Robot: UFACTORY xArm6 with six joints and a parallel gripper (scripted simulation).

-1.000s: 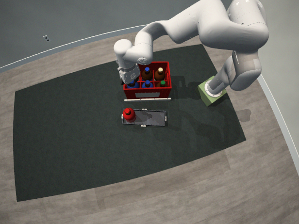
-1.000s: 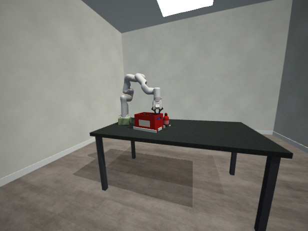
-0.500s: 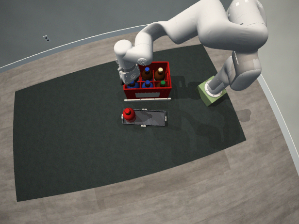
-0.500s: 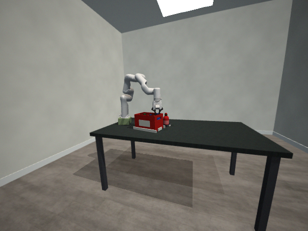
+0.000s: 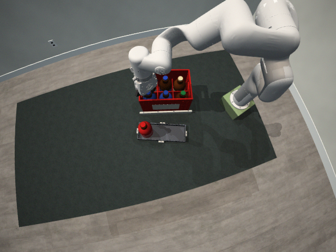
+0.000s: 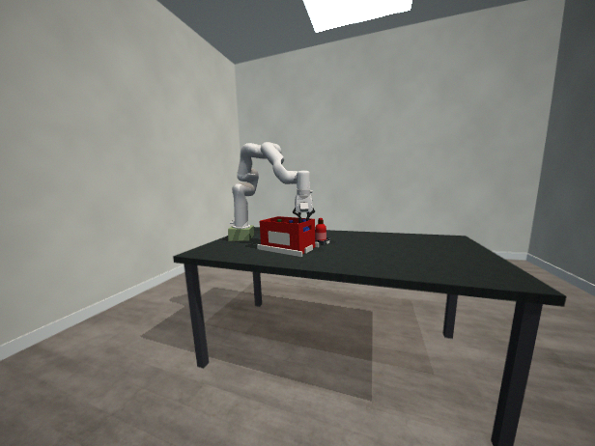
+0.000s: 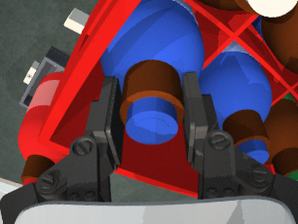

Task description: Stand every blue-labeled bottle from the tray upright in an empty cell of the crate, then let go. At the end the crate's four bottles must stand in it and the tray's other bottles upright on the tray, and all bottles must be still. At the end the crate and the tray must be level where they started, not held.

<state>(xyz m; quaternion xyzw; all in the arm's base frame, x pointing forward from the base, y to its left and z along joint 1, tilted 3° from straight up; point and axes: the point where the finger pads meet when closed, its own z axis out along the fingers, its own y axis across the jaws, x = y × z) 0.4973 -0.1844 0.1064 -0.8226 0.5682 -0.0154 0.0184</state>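
My hand is 10 cm past the crate, 9 cm above it and 1 cm to the left of it. Also, from my hand: grey tray: 19 cm to the left, 16 cm below; then red-labeled bottle: 15 cm to the left, 8 cm below, 8 cm ahead.
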